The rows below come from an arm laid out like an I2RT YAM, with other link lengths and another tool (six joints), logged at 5 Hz.
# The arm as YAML. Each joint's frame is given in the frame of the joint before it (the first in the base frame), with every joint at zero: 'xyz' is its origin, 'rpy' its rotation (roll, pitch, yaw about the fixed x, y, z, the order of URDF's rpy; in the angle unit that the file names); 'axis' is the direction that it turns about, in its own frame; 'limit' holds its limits. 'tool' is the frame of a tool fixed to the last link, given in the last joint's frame.
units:
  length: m
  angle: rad
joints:
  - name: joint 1
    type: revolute
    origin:
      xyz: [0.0, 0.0, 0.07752]
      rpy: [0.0, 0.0, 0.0]
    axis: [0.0, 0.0, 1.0]
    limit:
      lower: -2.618
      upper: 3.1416
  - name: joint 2
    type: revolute
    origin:
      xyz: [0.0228, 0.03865, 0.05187]
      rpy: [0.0, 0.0, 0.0]
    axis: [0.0, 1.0, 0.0]
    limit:
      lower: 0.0
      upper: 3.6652
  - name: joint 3
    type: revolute
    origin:
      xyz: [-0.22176, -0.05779, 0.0]
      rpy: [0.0, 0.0, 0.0]
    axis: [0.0, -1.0, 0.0]
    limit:
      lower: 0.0
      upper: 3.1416
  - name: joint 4
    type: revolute
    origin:
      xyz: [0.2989, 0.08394, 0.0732]
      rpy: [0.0, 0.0, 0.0]
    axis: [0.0, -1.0, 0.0]
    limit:
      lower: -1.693
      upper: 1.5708
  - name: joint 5
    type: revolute
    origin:
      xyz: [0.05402, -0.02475, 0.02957]
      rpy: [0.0, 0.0, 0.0]
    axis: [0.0, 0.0, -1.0]
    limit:
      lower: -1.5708
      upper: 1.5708
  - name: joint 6
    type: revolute
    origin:
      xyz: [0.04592, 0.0, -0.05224]
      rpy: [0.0, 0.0, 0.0]
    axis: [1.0, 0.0, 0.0]
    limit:
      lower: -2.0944
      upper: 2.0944
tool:
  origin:
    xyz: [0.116, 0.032, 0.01]
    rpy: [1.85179, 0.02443, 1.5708]
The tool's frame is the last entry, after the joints.
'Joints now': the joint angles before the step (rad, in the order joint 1, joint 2, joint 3, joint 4, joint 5, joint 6). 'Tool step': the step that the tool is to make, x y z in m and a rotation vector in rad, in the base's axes. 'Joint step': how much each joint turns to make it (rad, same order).
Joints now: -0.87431 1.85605 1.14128 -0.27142 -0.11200 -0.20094
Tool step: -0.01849 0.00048 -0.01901 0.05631 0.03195 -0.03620
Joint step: -0.03377 0.01691 -0.02910 -0.01699 -0.00768 0.00766
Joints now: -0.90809 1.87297 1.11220 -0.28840 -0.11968 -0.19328
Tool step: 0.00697 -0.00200 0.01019 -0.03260 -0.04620 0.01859
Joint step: 0.00150 -0.02287 -0.01237 0.04284 -0.02283 -0.00613
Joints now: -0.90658 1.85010 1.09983 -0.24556 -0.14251 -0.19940
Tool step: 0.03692 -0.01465 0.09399 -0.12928 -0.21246 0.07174
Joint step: 0.00764 -0.11499 0.08260 0.03690 -0.10744 0.00606
